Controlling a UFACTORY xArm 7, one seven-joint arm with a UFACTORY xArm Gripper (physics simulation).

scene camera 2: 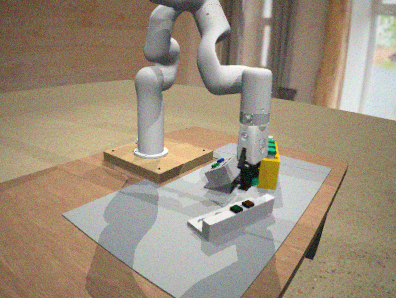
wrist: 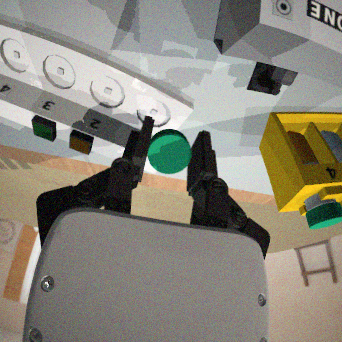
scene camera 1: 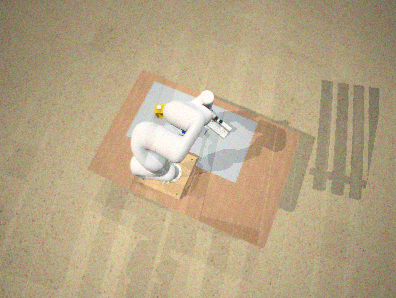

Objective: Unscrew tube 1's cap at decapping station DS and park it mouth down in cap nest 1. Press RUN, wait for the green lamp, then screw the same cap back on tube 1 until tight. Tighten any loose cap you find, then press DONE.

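Places are measured from the arm's base along level axes (x right, y ahead, z up), in metres.
Where they show: gripper, fingertip midpoint: [scene camera 2: 249, 183] [wrist: 172, 136]; arm's base, link origin: [scene camera 2: 151, 152].
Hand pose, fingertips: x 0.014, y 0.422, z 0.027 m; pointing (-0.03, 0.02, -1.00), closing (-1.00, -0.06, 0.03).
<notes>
Each offset is from my fingertips to the centre of the thing. "*": to the spot under its first point.
My gripper [wrist: 172, 136] [scene camera 2: 248, 183] is shut on a green cap {dx +0.000, dy +0.010, dz +0.008 m} [wrist: 170, 151] [scene camera 2: 255, 181], whose round top faces the wrist camera; whether a tube hangs under it is hidden. The gripper is low over the mat, between the yellow rack {dx -0.216, dy -0.052, dz -0.008 m} [wrist: 268, 167] [scene camera 2: 269, 173] and the white cap nest block {dx +0.097, dy +0.017, dz -0.033 m} [wrist: 120, 122] [scene camera 2: 240, 220]. Cap nest 1 {dx +0.018, dy +0.021, dz -0.054 m} [wrist: 153, 112] looks empty, just beyond the left fingertip in the wrist view. The black holder [wrist: 266, 79] stands beside the grey console {* dx -0.005, dy -0.084, dz +0.004 m} [wrist: 240, 25] [scene camera 2: 222, 174], which bears the DONE label. No cap shows on this holder.
Several green caps {dx -0.147, dy -0.014, dz +0.054 m} [scene camera 2: 271, 148] show at the yellow rack; one green cap {* dx -0.131, dy -0.021, dz +0.057 m} [wrist: 324, 215] is at its near end in the wrist view. A dark green block [wrist: 44, 128] [scene camera 2: 236, 208] and an amber block [wrist: 81, 142] [scene camera 2: 248, 203] sit on the nest block. The arm hides the gripper from above.
</notes>
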